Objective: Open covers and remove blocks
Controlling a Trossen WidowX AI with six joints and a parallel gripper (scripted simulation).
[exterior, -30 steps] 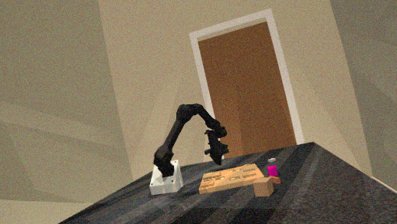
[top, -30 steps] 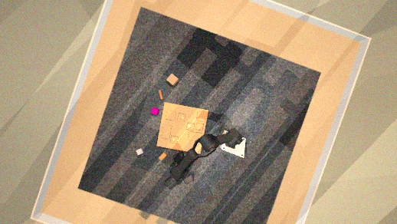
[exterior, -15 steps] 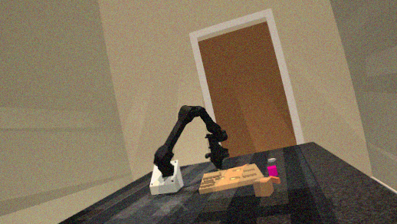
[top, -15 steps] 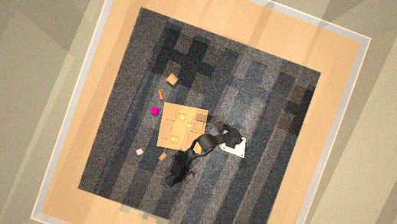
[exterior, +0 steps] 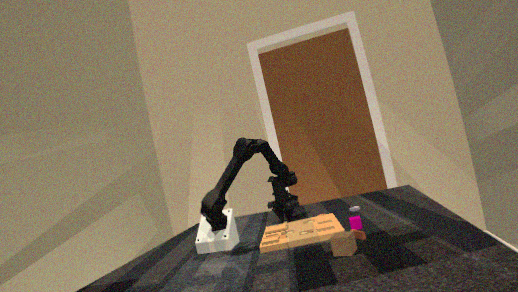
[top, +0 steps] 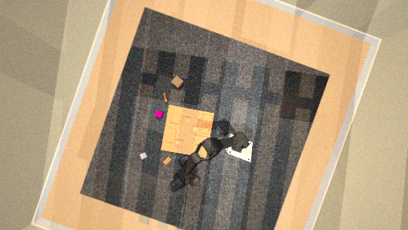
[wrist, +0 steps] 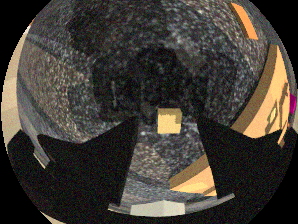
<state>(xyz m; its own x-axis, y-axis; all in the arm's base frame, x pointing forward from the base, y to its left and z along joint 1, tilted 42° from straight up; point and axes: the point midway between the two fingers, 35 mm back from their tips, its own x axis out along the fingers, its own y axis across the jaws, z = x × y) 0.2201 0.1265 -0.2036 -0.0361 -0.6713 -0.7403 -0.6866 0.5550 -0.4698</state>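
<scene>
My gripper tip is 10 cm short of the tan wooden puzzle board, 23 cm to the left of it and 1 cm below it. Round my gripper tip: magenta block 30 cm ahead, 26 cm to the right, 1 cm above; then orange block 30 cm ahead, 37 cm to the right, 1 cm above; then grey block 31 cm ahead, 3 cm to the left.
</scene>
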